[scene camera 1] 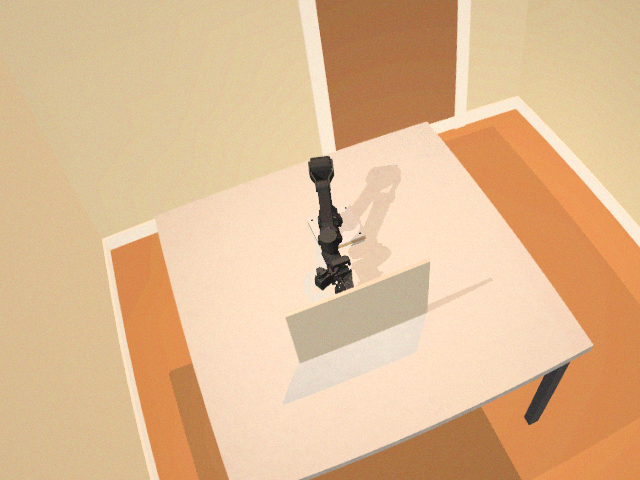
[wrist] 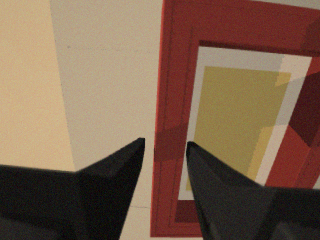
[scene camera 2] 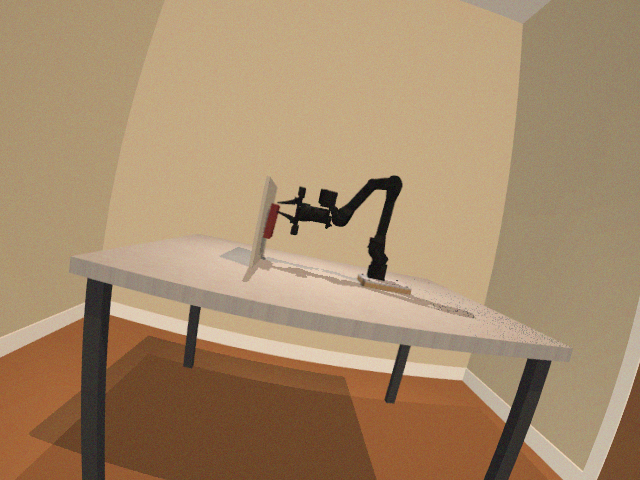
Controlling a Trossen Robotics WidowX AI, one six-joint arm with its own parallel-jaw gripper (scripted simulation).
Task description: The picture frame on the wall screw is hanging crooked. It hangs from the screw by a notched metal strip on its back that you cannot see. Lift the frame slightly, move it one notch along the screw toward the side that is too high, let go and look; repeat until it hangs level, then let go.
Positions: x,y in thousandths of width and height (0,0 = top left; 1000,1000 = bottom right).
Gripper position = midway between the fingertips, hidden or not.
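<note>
The robot's gripper (scene camera 1: 551,620) appears in the wrist view too, the gripper being at (wrist: 517,606) there. A wall panel (scene camera 1: 588,639) can be seen from the wrist as well (wrist: 339,273), and scene camera 2 also shows the panel (scene camera 2: 423,395). There is a picture frame (wrist: 733,352) too, but scene camera 1 does not show it, since it is hidden by the wall panel.
</note>
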